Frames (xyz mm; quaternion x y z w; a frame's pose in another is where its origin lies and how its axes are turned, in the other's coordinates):
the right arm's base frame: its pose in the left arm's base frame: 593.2 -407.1 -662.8 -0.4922 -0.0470 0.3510 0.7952
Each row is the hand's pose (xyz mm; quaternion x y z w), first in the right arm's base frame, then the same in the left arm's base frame.
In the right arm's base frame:
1: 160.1 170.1 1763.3 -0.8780 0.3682 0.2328 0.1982
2: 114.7 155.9 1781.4 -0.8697 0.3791 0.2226 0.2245
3: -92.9 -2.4 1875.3 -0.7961 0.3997 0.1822 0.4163
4: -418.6 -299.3 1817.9 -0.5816 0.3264 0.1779 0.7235
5: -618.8 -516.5 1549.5 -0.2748 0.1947 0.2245 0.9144
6: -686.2 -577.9 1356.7 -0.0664 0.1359 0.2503 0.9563
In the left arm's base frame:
1: -115.0 1057.6 56.3 0.9359 -0.0899 -0.0322 0.3390
2: -149.3 1039.9 89.4 0.9456 -0.0952 -0.0283 0.3098
3: -263.3 942.2 322.7 0.9868 -0.1085 -0.0569 0.1060
4: -331.2 622.4 623.8 -0.9416 0.1090 0.2074 0.2420
5: -257.2 241.7 718.0 -0.7475 0.1259 0.3907 0.5222
6: -195.2 39.8 687.8 -0.5829 0.1630 0.4647 0.6463

